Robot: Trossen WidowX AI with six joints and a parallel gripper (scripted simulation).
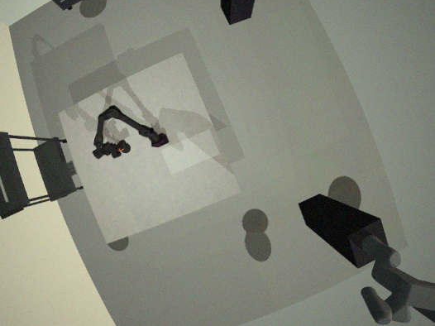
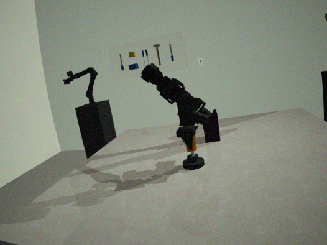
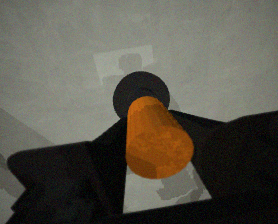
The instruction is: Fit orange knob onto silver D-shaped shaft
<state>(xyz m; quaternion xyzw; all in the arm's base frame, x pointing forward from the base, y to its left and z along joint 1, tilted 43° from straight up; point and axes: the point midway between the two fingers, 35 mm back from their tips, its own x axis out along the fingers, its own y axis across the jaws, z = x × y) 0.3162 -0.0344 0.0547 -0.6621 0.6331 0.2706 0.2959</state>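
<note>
The round pedestal is 40 mm below my gripper tip. Round my gripper tip: orange knob: 30 mm above.
</note>
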